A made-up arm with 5 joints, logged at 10 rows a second.
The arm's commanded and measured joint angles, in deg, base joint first. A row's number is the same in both.
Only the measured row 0 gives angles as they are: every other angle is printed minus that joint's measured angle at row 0.
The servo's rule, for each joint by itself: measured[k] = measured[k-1] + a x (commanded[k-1-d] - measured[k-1]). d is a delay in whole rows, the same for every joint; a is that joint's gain. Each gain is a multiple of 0.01, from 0.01 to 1. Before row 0 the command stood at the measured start. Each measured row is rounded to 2 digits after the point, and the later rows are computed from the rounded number. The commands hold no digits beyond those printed.
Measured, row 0:
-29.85, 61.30, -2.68, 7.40, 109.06
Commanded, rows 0 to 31:
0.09, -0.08, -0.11, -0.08, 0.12
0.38, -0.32, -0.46, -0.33, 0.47
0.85, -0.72, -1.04, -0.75, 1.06
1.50, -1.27, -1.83, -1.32, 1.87
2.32, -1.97, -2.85, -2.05, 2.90
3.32, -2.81, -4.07, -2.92, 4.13
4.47, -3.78, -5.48, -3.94, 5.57
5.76, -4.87, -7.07, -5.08, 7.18
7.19, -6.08, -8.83, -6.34, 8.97
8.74, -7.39, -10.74, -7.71, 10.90
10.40, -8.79, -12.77, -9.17, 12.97
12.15, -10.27, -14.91, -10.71, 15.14
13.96, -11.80, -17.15, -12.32, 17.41
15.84, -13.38, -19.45, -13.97, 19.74
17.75, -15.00, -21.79, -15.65, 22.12
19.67, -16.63, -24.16, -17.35, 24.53
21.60, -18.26, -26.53, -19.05, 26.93
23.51, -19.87, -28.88, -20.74, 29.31
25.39, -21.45, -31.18, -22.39, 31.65
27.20, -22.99, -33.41, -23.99, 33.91
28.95, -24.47, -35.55, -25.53, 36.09
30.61, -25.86, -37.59, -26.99, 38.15
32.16, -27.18, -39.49, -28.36, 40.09
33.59, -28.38, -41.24, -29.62, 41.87
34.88, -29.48, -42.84, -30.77, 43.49
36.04, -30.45, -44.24, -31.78, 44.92
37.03, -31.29, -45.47, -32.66, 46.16
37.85, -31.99, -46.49, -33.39, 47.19
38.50, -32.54, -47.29, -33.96, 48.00
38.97, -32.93, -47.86, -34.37, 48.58
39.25, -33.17, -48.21, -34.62, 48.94
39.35, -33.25, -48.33, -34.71, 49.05
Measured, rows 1 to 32:
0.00, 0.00, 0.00, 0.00, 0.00
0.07, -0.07, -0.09, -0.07, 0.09
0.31, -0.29, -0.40, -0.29, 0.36
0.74, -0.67, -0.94, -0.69, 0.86
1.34, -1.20, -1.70, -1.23, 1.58
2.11, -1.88, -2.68, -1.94, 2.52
3.07, -2.70, -3.86, -2.78, 3.66
4.18, -3.65, -5.24, -3.78, 5.02
5.43, -4.72, -6.80, -4.90, 6.55
6.82, -5.92, -8.53, -6.14, 8.27
8.34, -7.21, -10.41, -7.49, 10.14
9.97, -8.60, -12.42, -8.93, 12.15
11.69, -10.07, -14.54, -10.46, 14.27
13.48, -11.59, -16.76, -12.06, 16.50
15.34, -13.17, -19.05, -13.70, 18.80
17.24, -14.78, -21.38, -15.38, 21.16
19.16, -16.41, -23.74, -17.07, 23.55
21.09, -18.04, -26.11, -18.77, 25.95
23.00, -19.65, -28.46, -20.46, 28.34
24.89, -21.23, -30.77, -22.12, 30.69
26.71, -22.78, -33.01, -23.73, 32.98
28.48, -24.27, -35.17, -25.28, 35.19
30.16, -25.67, -37.23, -26.75, 37.29
31.74, -27.00, -39.15, -28.13, 39.28
33.20, -28.21, -40.93, -29.41, 41.12
34.53, -29.33, -42.55, -30.58, 42.80
35.72, -30.32, -43.99, -31.61, 44.31
36.75, -31.17, -45.25, -32.51, 45.62
37.62, -31.89, -46.30, -33.27, 46.73
38.32, -32.46, -47.14, -33.86, 47.63
38.83, -32.87, -47.75, -34.30, 48.30
39.16, -33.13, -48.14, -34.58, 48.75
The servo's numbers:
d 1
a 0.79 0.88 0.85 0.86 0.71

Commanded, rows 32 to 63:
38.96, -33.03, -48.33, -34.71, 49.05
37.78, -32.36, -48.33, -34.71, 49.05
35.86, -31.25, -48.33, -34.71, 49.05
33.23, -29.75, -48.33, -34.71, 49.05
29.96, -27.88, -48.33, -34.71, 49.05
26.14, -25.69, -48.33, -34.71, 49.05
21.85, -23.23, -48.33, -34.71, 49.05
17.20, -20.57, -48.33, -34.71, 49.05
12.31, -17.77, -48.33, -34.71, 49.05
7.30, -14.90, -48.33, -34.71, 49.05
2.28, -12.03, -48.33, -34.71, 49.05
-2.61, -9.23, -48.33, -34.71, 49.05
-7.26, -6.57, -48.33, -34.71, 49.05
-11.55, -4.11, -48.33, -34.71, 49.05
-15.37, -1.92, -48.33, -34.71, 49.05
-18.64, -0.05, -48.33, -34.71, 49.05
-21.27, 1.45, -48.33, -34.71, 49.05
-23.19, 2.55, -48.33, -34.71, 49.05
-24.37, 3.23, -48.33, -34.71, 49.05
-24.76, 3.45, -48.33, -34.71, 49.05
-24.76, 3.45, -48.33, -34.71, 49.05
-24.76, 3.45, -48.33, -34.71, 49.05
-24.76, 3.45, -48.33, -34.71, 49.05
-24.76, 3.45, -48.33, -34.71, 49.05
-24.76, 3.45, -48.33, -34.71, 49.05
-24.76, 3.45, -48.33, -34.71, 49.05
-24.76, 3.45, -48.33, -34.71, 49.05
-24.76, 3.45, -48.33, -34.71, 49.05
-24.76, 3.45, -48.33, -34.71, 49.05
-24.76, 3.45, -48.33, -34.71, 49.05
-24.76, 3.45, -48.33, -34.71, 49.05
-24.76, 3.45, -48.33, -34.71, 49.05
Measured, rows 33 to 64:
39.31, -33.24, -48.30, -34.69, 48.96
39.03, -33.06, -48.33, -34.71, 49.02
38.04, -32.44, -48.33, -34.71, 49.04
36.32, -31.39, -48.33, -34.71, 49.05
33.88, -29.95, -48.33, -34.71, 49.05
30.78, -28.13, -48.33, -34.71, 49.05
27.11, -25.98, -48.33, -34.71, 49.05
22.95, -23.56, -48.33, -34.71, 49.05
18.41, -20.93, -48.33, -34.71, 49.05
13.59, -18.15, -48.33, -34.71, 49.05
8.62, -15.29, -48.33, -34.71, 49.05
3.61, -12.42, -48.33, -34.71, 49.05
-1.30, -9.61, -48.33, -34.71, 49.05
-6.01, -6.93, -48.33, -34.71, 49.05
-10.39, -4.45, -48.33, -34.71, 49.05
-14.32, -2.22, -48.33, -34.71, 49.05
-17.73, -0.31, -48.33, -34.71, 49.05
-20.53, 1.24, -48.33, -34.71, 49.05
-22.63, 2.39, -48.33, -34.71, 49.05
-24.00, 3.13, -48.33, -34.71, 49.05
-24.60, 3.41, -48.33, -34.71, 49.05
-24.73, 3.45, -48.33, -34.71, 49.05
-24.75, 3.45, -48.33, -34.71, 49.05
-24.76, 3.45, -48.33, -34.71, 49.05
-24.76, 3.45, -48.33, -34.71, 49.05
-24.76, 3.45, -48.33, -34.71, 49.05
-24.76, 3.45, -48.33, -34.71, 49.05
-24.76, 3.45, -48.33, -34.71, 49.05
-24.76, 3.45, -48.33, -34.71, 49.05
-24.76, 3.45, -48.33, -34.71, 49.05
-24.76, 3.45, -48.33, -34.71, 49.05
-24.76, 3.45, -48.33, -34.71, 49.05

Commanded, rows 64 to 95:
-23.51, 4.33, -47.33, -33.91, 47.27
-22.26, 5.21, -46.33, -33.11, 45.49
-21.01, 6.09, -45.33, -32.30, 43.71
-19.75, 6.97, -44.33, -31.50, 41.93
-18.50, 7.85, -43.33, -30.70, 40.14
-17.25, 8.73, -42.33, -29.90, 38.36
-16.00, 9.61, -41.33, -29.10, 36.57
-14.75, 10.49, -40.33, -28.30, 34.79
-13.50, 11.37, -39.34, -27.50, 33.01
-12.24, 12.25, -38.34, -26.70, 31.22
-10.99, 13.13, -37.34, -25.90, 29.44
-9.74, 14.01, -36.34, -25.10, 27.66
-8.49, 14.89, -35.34, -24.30, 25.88
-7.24, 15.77, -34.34, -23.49, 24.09
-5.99, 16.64, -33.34, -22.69, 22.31
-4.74, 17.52, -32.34, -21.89, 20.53
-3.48, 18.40, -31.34, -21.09, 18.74
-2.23, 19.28, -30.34, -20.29, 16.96
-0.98, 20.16, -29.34, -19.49, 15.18
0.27, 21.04, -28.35, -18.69, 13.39
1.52, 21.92, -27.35, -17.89, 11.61
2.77, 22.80, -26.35, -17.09, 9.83
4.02, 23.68, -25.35, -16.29, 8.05
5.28, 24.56, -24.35, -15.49, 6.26
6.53, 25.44, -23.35, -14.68, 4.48
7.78, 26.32, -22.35, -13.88, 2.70
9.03, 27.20, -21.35, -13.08, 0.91
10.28, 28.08, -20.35, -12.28, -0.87
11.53, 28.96, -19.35, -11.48, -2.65
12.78, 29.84, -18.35, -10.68, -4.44
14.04, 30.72, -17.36, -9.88, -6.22
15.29, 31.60, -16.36, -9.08, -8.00
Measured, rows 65 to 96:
-24.76, 3.45, -48.33, -34.71, 49.05
-23.77, 4.22, -47.48, -34.02, 47.79
-22.58, 5.09, -46.50, -33.24, 46.16
-21.34, 5.97, -45.51, -32.43, 44.42
-20.08, 6.85, -44.51, -31.63, 42.65
-18.83, 7.73, -43.51, -30.83, 40.87
-17.58, 8.61, -42.51, -30.03, 39.09
-16.33, 9.49, -41.51, -29.23, 37.30
-15.08, 10.37, -40.51, -28.43, 35.52
-13.83, 11.25, -39.52, -27.63, 33.74
-12.57, 12.13, -38.52, -26.83, 31.95
-11.32, 13.01, -37.52, -26.03, 30.17
-10.07, 13.89, -36.52, -25.23, 28.39
-8.82, 14.77, -35.52, -24.43, 26.61
-7.57, 15.65, -34.52, -23.62, 24.82
-6.32, 16.52, -33.52, -22.82, 23.04
-5.07, 17.40, -32.52, -22.02, 21.26
-3.81, 18.28, -31.52, -21.22, 19.47
-2.56, 19.16, -30.52, -20.42, 17.69
-1.31, 20.04, -29.52, -19.62, 15.91
-0.06, 20.92, -28.53, -18.82, 14.12
1.19, 21.80, -27.53, -18.02, 12.34
2.44, 22.68, -26.53, -17.22, 10.56
3.69, 23.56, -25.53, -16.42, 8.78
4.95, 24.44, -24.53, -15.62, 6.99
6.20, 25.32, -23.53, -14.81, 5.21
7.45, 26.20, -22.53, -14.01, 3.43
8.70, 27.08, -21.53, -13.21, 1.64
9.95, 27.96, -20.53, -12.41, -0.14
11.20, 28.84, -19.53, -11.61, -1.92
12.45, 29.72, -18.53, -10.81, -3.71
13.71, 30.60, -17.54, -10.01, -5.49

